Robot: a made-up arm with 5 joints. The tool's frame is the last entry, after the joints.
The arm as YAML. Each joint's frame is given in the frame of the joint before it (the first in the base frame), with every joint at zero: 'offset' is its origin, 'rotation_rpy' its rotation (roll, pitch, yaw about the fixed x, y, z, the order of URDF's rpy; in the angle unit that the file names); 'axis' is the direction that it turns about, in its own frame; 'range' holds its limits. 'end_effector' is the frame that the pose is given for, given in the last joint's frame.
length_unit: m
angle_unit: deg
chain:
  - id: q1
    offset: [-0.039, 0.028, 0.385]
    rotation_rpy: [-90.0, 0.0, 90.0]
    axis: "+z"
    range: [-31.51, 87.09]
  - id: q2
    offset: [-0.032, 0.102, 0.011]
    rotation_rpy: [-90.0, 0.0, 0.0]
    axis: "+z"
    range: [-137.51, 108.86]
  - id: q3
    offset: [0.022, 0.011, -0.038]
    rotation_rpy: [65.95, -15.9, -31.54]
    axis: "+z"
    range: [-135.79, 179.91]
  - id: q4
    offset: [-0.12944, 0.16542, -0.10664]
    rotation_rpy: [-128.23, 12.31, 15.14]
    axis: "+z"
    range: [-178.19, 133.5]
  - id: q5
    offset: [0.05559, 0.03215, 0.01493]
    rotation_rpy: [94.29, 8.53, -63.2]
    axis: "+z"
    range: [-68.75, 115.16]
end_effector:
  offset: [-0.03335, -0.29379, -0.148]
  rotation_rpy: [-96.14, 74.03, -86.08]
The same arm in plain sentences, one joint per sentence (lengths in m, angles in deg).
The arm has five revolute joints in a row. What follows holds with every joint at zero, and every direction is one of the base frame's. The first joint is mounted 0.039 m along -x and 0.028 m along +y and 0.385 m along +z from the base frame's origin and rotates about -x, from -31.51 to 87.09 deg. The second joint is mounted 0.011 m along -x and 0.032 m along -y and 0.102 m along -z from the first joint and rotates about -z, from -137.51 to 108.86 deg. The third joint is mounted 0.011 m along +x and 0.022 m along +y and 0.038 m along +z from the second joint and rotates about the direction (-0.719921, -0.572817, -0.391911), from -135.79 to 179.91 deg. The fourth joint is mounted 0.221 m along +x and 0.045 m along -y and 0.068 m along -z from the third joint and rotates about the direction (0.948652, 0.073704, -0.307617), from -178.19 to 133.5 deg. The fifth joint is mounted 0.011 m along +x and 0.065 m along +y and 0.001 m along +z from the fourth joint and rotates about the direction (-0.0002, -1, 0), from -68.75 to 115.16 deg. The tool frame, which is the frame that the pose is given for, is mounted 0.2479 m along -x and 0.1481 m along +y and 0.161 m along +z from the fifth joint; its axes are the base frame's turned by roll -164.33, pitch -6.07 and yaw 104.79 deg (as in URDF: about the fixed x, then y, then z).
